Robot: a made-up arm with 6 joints. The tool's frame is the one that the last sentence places. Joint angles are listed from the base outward.
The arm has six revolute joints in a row. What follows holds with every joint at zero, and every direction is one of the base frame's.
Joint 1 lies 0.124 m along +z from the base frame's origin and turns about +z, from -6.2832 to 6.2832 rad.
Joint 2 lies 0.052 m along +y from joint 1 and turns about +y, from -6.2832 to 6.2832 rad.
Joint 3 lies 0.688 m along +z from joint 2 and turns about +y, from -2.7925 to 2.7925 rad.
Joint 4 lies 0.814 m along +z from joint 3 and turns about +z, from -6.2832 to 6.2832 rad.
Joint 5 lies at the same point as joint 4 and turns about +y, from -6.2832 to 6.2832 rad.
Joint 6 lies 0.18 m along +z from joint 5 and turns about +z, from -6.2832 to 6.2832 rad.
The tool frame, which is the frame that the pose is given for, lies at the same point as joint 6; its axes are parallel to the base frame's.
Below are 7 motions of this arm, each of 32 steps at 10 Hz.
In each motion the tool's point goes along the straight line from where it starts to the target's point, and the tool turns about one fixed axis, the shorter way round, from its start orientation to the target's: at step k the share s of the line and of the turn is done. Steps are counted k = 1, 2, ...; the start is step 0. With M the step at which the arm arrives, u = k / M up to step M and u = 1 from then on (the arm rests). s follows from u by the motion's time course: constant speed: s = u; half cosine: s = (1 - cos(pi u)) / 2; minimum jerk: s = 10 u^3 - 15 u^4 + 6 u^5.
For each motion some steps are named. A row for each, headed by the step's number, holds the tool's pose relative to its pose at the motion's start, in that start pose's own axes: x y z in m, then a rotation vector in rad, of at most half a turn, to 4 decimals.
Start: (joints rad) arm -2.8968 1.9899 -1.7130 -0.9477 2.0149 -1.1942
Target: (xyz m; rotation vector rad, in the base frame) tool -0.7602 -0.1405 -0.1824 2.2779 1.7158 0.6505
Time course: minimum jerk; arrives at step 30
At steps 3, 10, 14, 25, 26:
3: 0.0016 0.0054 0.0027 -0.0113 0.0010 -0.0067
10: 0.0387 0.1317 0.0658 -0.2762 0.0250 -0.1638
14: 0.0807 0.2747 0.1372 -0.5759 0.0522 -0.3416
25: 0.1778 0.6054 0.3023 -1.2692 0.1150 -0.7529
26: 0.1808 0.6156 0.3075 -1.2906 0.1169 -0.7656

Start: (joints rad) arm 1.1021 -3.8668 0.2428 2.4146 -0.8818 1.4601
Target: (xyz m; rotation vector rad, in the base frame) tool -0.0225 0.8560 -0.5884 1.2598 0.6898 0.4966
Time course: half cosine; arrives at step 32
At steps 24, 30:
24: -0.1427 0.1176 -0.6654 -0.9652 0.2179 -0.5483
30: -0.1656 0.1364 -0.7721 -1.1199 0.2528 -0.6362

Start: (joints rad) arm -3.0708 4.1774 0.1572 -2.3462 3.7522 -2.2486
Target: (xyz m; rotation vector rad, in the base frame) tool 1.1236 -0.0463 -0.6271 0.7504 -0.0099 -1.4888
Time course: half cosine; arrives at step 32
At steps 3, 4, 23, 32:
3: 0.0052 -0.0003 -0.0016 -0.0028 -0.0027 0.0241
4: 0.0091 -0.0005 -0.0029 -0.0049 -0.0048 0.0426
23: 0.1964 -0.0109 -0.0619 -0.1055 -0.1031 0.9147
32: 0.2403 -0.0133 -0.0757 -0.1291 -0.1262 1.1193

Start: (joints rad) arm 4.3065 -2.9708 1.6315 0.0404 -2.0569 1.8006
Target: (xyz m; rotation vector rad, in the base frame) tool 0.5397 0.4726 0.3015 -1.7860 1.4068 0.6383
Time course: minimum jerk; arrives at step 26
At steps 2, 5, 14, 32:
2: 0.0013 0.0015 -0.0031 0.0034 -0.0035 0.0023
5: 0.0167 0.0190 -0.0402 0.0435 -0.0449 0.0299
14: 0.1827 0.2077 -0.4402 0.4770 -0.4918 0.3273
32: 0.3195 0.3633 -0.7699 0.8341 -0.8600 0.5723

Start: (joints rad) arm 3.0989 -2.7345 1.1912 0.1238 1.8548 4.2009
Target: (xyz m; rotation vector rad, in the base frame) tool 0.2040 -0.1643 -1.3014 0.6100 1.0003 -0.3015
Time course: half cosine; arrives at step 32
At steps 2, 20, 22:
2: -0.0067 0.0081 -0.0064 0.0107 0.0093 -0.0123
20: -0.4856 0.5820 -0.4635 0.7676 0.6686 -0.8887
22: -0.5463 0.6548 -0.5214 0.8636 0.7523 -0.9998

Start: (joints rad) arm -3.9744 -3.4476 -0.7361 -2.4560 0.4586 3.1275
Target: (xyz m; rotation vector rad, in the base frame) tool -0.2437 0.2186 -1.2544 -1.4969 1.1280 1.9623
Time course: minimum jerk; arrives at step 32
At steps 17, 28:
17: 0.1297 -0.2057 -0.3795 -0.1531 -0.0770 -0.1246
28: 0.2285 -0.3625 -0.6686 -0.2697 -0.1357 -0.2196

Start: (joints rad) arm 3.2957 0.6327 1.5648 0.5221 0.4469 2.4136
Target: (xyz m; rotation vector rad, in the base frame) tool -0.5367 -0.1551 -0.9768 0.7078 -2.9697 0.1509
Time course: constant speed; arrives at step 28
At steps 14, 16, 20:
14: -0.5273 -0.0619 0.2716 0.0116 -0.2397 0.0084
16: -0.6027 -0.0708 0.3104 0.0132 -0.2740 0.0096
20: -0.7533 -0.0885 0.3880 0.0166 -0.3425 0.0120

